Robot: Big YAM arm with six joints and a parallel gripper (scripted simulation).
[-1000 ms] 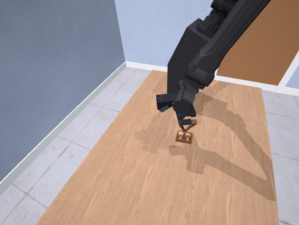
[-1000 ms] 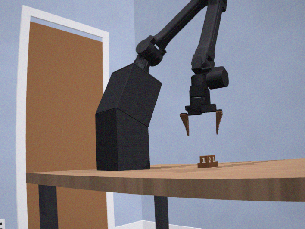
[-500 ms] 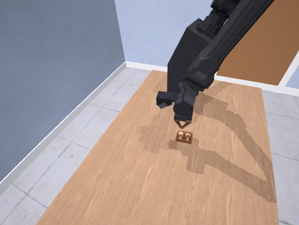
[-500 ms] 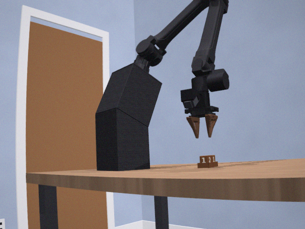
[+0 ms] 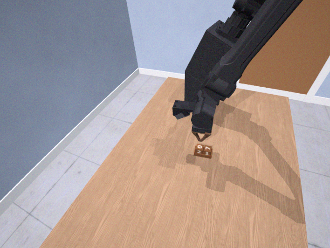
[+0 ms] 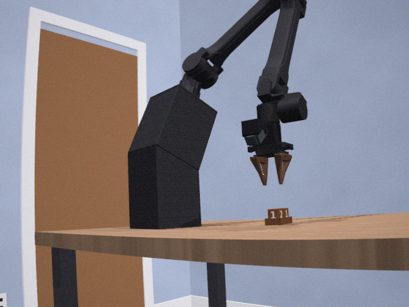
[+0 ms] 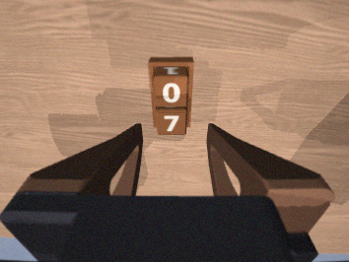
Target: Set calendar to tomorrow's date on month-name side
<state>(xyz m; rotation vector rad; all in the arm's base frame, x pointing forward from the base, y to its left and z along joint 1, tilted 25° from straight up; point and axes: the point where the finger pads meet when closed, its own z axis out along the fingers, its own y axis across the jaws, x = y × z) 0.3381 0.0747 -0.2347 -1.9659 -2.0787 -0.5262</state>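
The brown tray is 10 cm below my hand and 2 cm to the left of it.
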